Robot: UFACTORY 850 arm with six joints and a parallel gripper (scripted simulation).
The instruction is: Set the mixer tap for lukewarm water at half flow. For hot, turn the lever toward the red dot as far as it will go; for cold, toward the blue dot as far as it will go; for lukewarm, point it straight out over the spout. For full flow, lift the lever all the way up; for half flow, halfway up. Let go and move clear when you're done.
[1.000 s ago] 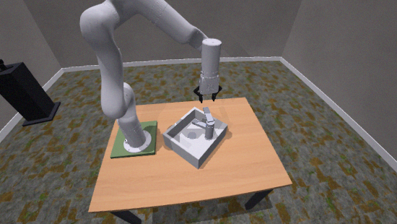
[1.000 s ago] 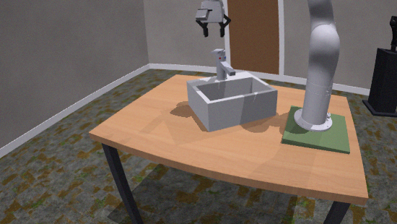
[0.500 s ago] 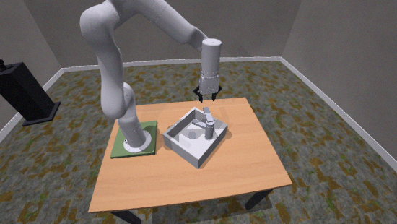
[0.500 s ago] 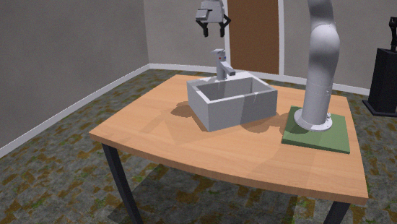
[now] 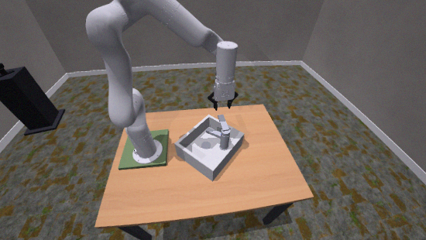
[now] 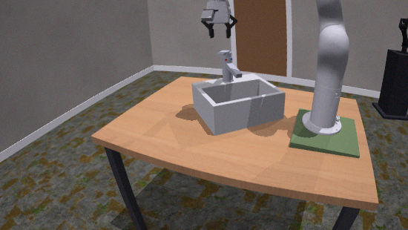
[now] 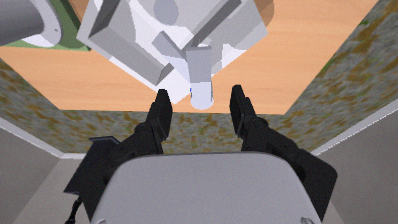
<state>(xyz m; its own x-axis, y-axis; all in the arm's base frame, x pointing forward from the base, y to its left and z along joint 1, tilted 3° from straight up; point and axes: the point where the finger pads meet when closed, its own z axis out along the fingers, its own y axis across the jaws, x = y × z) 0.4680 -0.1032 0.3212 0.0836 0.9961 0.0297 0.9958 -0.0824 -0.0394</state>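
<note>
The lever lies 30 mm to the right of my hand and 90 mm below it. The rest, counted from my hand: grey sink basin: 70 mm behind, 10 mm to the left, 330 mm below; grey mixer tap: 10 mm behind, 60 mm to the right, 140 mm below.
</note>
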